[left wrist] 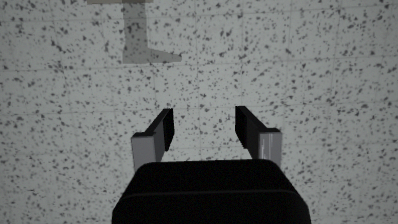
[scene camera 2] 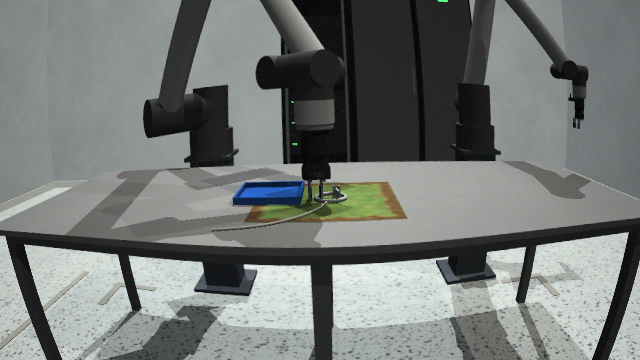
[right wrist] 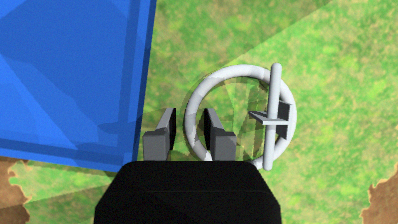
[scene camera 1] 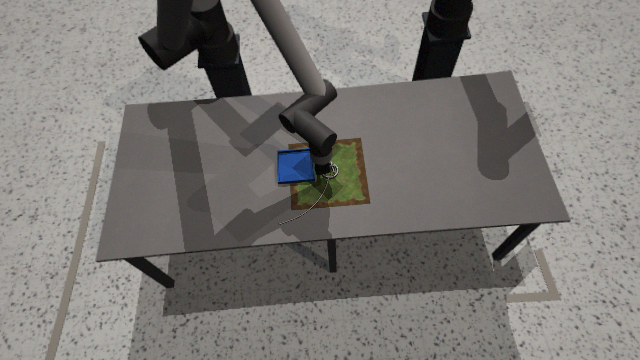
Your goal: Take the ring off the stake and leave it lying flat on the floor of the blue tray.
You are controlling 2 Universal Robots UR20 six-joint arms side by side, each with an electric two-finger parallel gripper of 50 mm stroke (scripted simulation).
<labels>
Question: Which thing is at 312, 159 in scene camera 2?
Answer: My right gripper.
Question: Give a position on a blue tray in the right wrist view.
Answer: At 73, 73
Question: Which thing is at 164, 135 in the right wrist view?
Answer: My right gripper.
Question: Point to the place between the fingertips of my left gripper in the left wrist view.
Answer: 204, 120
</labels>
